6 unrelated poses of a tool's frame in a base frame.
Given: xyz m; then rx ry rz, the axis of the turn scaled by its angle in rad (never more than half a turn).
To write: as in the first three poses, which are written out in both.
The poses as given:
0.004, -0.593, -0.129, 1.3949, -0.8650, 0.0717
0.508, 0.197, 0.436, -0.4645, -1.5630, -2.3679
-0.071, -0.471, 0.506, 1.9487, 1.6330, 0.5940
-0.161, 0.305, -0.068, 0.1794, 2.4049, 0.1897
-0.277, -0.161, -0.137, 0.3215, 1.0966, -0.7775
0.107, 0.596, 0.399, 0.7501, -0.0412, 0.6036
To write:
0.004, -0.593, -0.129, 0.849, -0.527, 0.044, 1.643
0.508, 0.197, 0.436, -0.162, -0.544, -0.824, 2.875
-0.071, -0.471, 0.506, 0.746, 0.625, 0.228, 2.611
-0.161, 0.305, -0.068, 0.074, 0.994, 0.078, 2.419
-0.277, -0.161, -0.137, 0.233, 0.793, -0.563, 1.382
0.107, 0.596, 0.399, 0.778, -0.043, 0.626, 0.964

